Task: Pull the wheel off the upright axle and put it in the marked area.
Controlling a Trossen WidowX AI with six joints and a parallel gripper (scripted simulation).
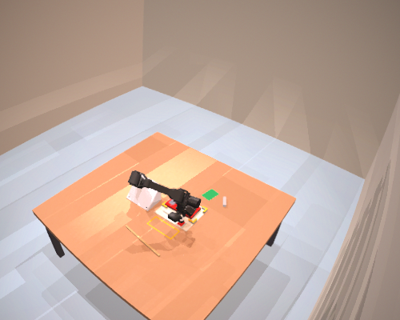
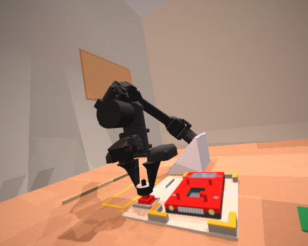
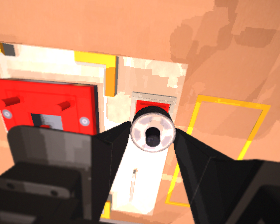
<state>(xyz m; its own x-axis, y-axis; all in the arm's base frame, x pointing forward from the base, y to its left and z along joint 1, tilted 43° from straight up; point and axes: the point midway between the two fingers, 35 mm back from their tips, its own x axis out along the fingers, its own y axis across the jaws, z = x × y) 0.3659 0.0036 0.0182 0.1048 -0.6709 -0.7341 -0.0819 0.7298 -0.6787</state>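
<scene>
Right now my gripper tip is right at the black wheel. Also, from my gripper tip: thin wooden stick (60 mm behind, 260 mm to the right, 30 mm below); then green circuit board (40 mm behind, 330 mm to the left, 40 mm below); then black axle (right at my gripper tip).
</scene>
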